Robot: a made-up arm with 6 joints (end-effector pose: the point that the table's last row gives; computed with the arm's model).
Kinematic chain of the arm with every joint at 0, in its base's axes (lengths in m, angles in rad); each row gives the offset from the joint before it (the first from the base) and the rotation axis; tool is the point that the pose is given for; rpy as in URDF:
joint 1: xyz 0 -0.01 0.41 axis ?
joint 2: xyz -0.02 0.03 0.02 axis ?
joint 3: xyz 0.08 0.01 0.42 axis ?
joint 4: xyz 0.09 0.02 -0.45 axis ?
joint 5: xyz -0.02 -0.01 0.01 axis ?
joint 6: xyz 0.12 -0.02 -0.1 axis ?
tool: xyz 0 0.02 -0.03 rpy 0.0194 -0.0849 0.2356
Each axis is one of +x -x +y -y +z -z.
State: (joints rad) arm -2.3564 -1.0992 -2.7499 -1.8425 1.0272 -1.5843
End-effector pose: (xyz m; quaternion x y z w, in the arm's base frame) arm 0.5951 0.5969 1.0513 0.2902 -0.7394 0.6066 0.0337
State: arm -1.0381 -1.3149 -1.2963 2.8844 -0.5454 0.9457
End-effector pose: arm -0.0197 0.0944 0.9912 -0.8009 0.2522 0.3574 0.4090
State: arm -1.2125 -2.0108 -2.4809 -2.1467 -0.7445 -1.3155
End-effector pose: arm -0.1342 0.8981 0.3931 0.4086 -0.7907 0.3187 0.3259
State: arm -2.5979 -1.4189 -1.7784 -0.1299 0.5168 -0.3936
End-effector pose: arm 0.5066 0.2375 1.1744 -0.9744 0.0974 -0.1598 0.1247
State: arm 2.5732 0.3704 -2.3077 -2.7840 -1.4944 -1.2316
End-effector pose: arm -0.5185 0.1753 0.9067 0.1185 0.2310 0.4337 0.8628
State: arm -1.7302 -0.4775 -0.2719 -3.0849 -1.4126 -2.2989
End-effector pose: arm 0.0966 -0.1039 0.5566 0.1607 0.2381 -0.8848 0.3669
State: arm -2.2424 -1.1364 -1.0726 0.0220 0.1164 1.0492
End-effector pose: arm 0.0365 -0.0248 1.1812 0.5802 0.6652 0.4699 0.0054
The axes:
joint 1: +z
joint 2: +y
joint 3: +y
joint 4: -z
joint 5: +y
joint 6: -z

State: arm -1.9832 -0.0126 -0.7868 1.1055 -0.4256 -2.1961
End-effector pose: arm -0.2680 -0.4398 0.5706 -0.4580 0.1754 -0.3304 0.8064
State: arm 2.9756 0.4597 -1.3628 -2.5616 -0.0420 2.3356
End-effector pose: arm -0.7070 -0.0561 0.4324 -0.4394 0.1054 -0.8798 0.1478
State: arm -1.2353 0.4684 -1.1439 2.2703 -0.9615 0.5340
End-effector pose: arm 0.1053 -0.4790 0.4358 0.2942 0.2069 0.8327 0.4210
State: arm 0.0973 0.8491 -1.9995 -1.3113 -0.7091 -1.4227
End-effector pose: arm 0.8201 0.2600 0.5932 0.5114 0.3432 -0.7704 0.1649
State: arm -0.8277 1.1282 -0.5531 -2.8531 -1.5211 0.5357
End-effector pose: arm 0.2174 -0.0909 0.2818 0.8283 -0.2993 0.3173 0.3517
